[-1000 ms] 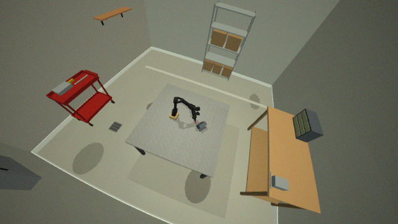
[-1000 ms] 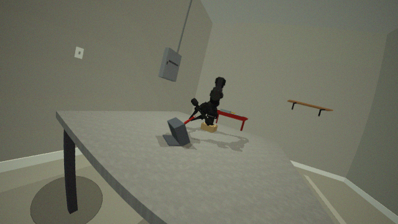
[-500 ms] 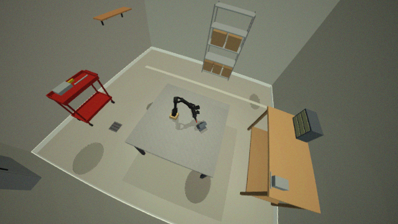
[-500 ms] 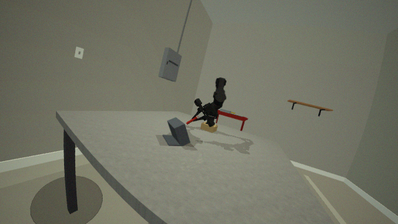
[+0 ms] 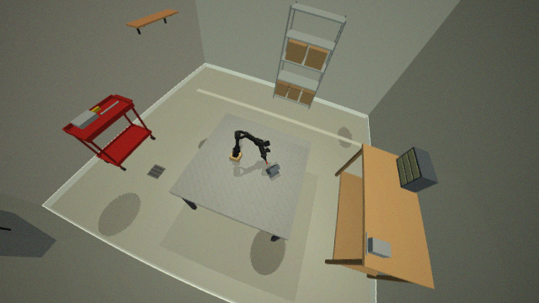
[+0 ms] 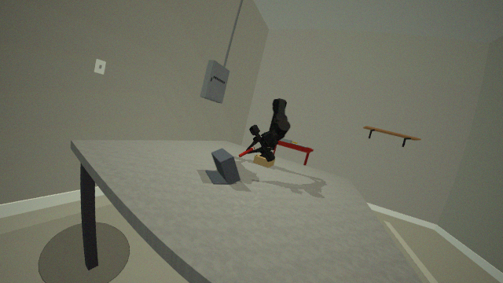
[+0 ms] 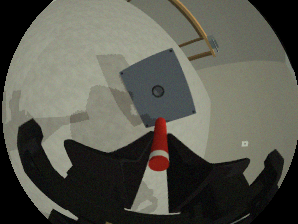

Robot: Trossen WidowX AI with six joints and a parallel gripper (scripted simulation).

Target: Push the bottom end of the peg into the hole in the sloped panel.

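Now: the grey sloped panel 100 mm ahead of my gripper tip, 70 mm below it and 40 mm to the right of it. Round my gripper tip: red round peg (10 mm to the left, 10 mm behind, 10 mm above).
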